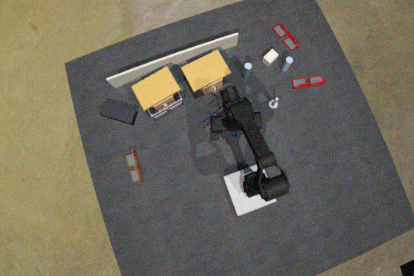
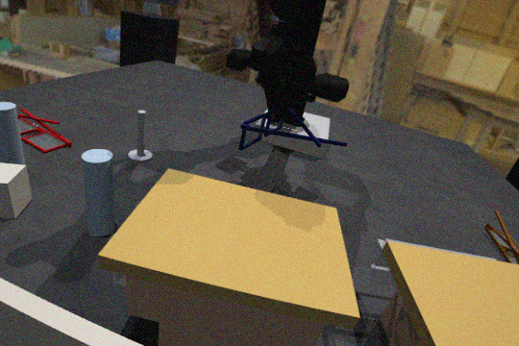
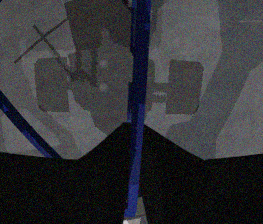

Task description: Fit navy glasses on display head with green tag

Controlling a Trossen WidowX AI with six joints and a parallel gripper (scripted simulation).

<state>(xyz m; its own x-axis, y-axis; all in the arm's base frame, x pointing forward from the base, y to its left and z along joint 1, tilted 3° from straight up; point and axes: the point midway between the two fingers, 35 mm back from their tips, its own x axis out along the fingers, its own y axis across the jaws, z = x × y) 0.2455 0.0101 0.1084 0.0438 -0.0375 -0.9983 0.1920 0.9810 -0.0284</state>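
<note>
Now: gripper tip 60 mm short of the white peg, 200 mm to the left of it and 80 mm above it. Round my gripper tip: white board 370 mm ahead, 160 mm to the left, 50 mm below; then dark case 220 mm ahead, 470 mm to the left, 90 mm below; then cube 270 mm ahead, 260 mm to the right, 80 mm below.
</note>
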